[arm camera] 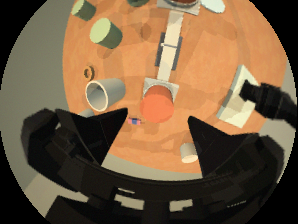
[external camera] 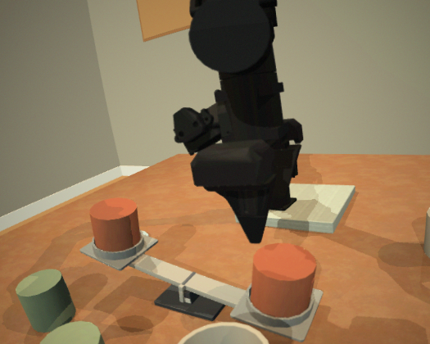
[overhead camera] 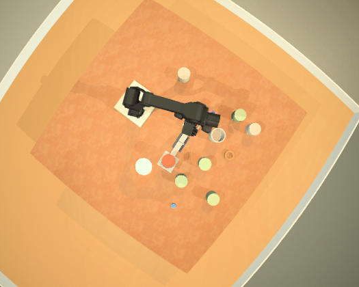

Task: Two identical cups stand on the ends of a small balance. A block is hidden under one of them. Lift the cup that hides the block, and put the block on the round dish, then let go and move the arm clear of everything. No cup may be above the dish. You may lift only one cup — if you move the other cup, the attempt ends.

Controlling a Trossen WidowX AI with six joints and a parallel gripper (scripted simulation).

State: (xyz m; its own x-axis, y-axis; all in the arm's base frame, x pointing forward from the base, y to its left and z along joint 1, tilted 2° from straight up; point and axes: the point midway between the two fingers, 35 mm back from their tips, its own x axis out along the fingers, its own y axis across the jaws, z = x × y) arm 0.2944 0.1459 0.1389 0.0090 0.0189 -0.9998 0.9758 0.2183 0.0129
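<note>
Right now my gripper tip is 90 mm above the grey block and 10 mm to the right of it. From my gripper tip the other things lie so: balance 120 mm to the right, 100 mm below, 20 mm ahead; then beige cup 150 mm ahead, 90 mm below, 30 mm to the left; then pink-blue piece 130 mm to the left, 130 mm below, 50 mm ahead.
</note>
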